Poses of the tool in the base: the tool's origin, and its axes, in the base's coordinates. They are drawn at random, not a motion.
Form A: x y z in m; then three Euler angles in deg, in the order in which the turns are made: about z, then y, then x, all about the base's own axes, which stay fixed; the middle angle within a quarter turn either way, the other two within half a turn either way.
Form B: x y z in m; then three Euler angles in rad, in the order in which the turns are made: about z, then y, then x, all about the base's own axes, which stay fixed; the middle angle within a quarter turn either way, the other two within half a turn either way. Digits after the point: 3 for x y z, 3 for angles.
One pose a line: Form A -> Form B
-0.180, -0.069, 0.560, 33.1, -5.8, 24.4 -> -0.180, -0.069, 0.560, 0.578, -0.101, 0.426
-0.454, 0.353, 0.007, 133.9, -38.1, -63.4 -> -0.454, 0.353, 0.007, 2.337, -0.665, -1.107
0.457, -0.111, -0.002, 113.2, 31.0, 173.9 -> 0.457, -0.111, -0.002, 1.976, 0.541, 3.035
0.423, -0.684, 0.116, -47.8, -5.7, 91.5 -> 0.423, -0.684, 0.116, -0.834, -0.099, 1.597
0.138, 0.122, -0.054, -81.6, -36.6, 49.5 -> 0.138, 0.122, -0.054, -1.424, -0.639, 0.864
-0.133, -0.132, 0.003, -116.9, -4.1, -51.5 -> -0.133, -0.132, 0.003, -2.040, -0.072, -0.899
